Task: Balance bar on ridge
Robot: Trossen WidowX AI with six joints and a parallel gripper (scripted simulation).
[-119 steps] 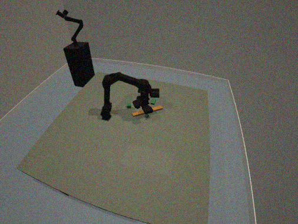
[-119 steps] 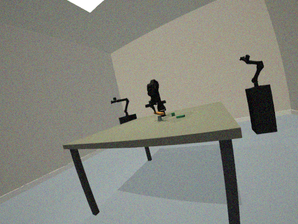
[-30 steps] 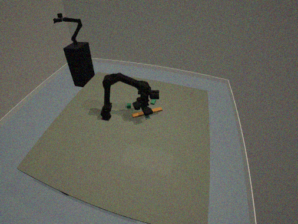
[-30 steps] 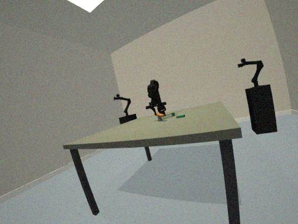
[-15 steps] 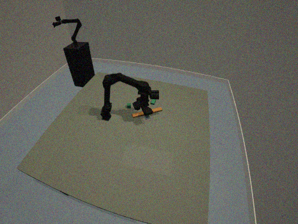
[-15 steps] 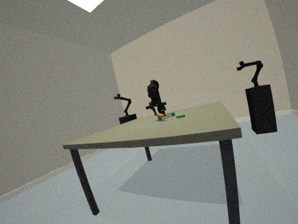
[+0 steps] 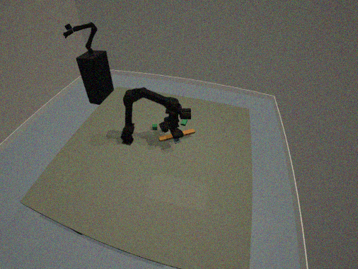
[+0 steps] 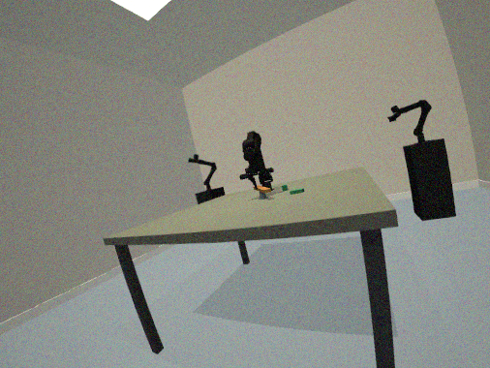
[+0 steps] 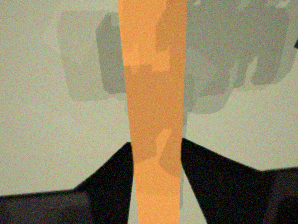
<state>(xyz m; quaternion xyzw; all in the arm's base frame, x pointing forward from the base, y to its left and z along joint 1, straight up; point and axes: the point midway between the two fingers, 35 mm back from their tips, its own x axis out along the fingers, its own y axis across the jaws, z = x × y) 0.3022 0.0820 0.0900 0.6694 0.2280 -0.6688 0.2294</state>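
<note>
The orange bar is 20 mm ahead of my gripper tip and 20 mm to the left of it.
</note>
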